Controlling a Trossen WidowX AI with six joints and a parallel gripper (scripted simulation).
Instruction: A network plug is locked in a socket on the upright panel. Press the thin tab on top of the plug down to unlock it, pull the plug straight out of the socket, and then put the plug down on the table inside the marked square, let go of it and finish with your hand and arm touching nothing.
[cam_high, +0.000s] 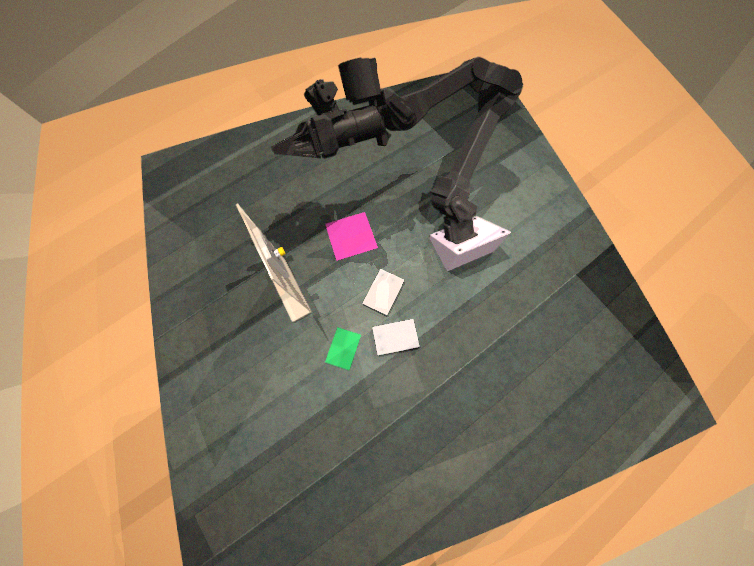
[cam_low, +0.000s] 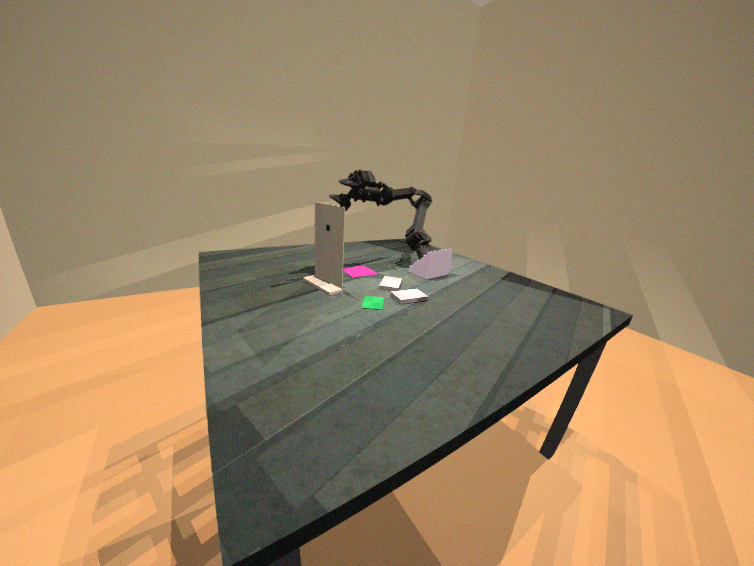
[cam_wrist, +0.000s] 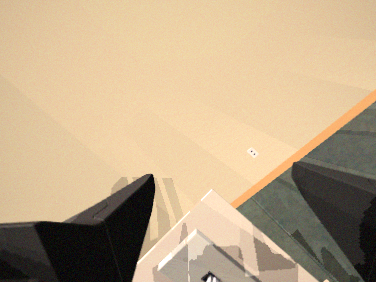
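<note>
Right now the network plug is 80 mm ahead of my gripper tip, 130 mm to the left of it and 120 mm below it. The rest, counted from my gripper tip: magenta marked square (100 mm behind, 60 mm to the left, 330 mm below); then upright panel (100 mm ahead, 130 mm to the left, 200 mm below).
</note>
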